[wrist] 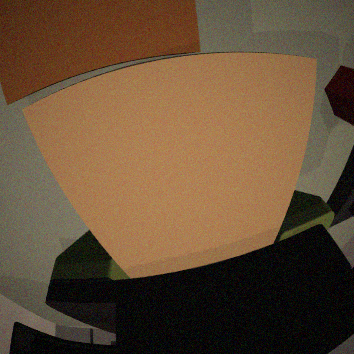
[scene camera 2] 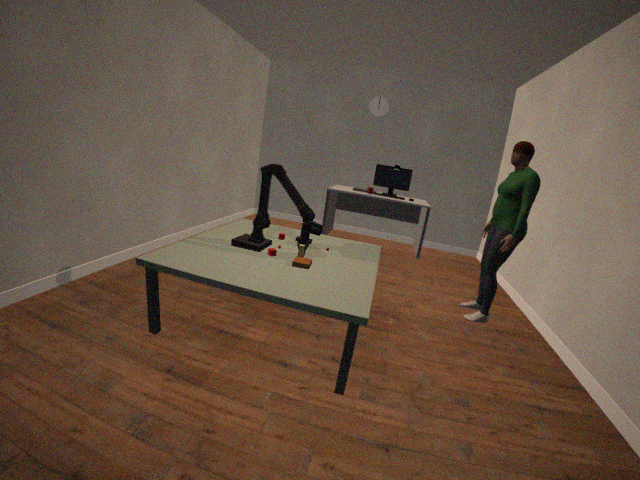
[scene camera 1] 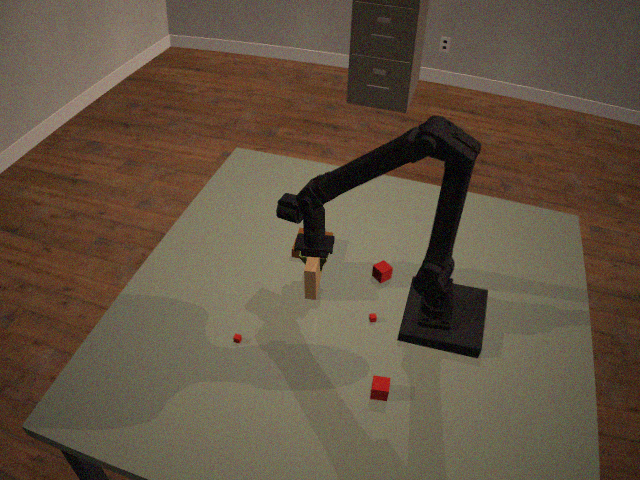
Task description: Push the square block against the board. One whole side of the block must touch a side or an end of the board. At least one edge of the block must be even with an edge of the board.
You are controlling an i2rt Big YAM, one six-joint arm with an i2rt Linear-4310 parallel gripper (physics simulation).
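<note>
A tan wooden block is upright between the fingers of my gripper, which is shut on it. The block fills the middle of the wrist view. A flat orange-brown piece, which looks like the board, lies on the table behind the block in scene camera 1. The gripper hides much of it there. In the wrist view a thin strip of table shows between block and board at the left. I cannot tell whether they touch lower down.
A larger red cube lies right of the block, with a small red cube nearer the arm base. Another small cube and a larger cube lie toward the front of the table.
</note>
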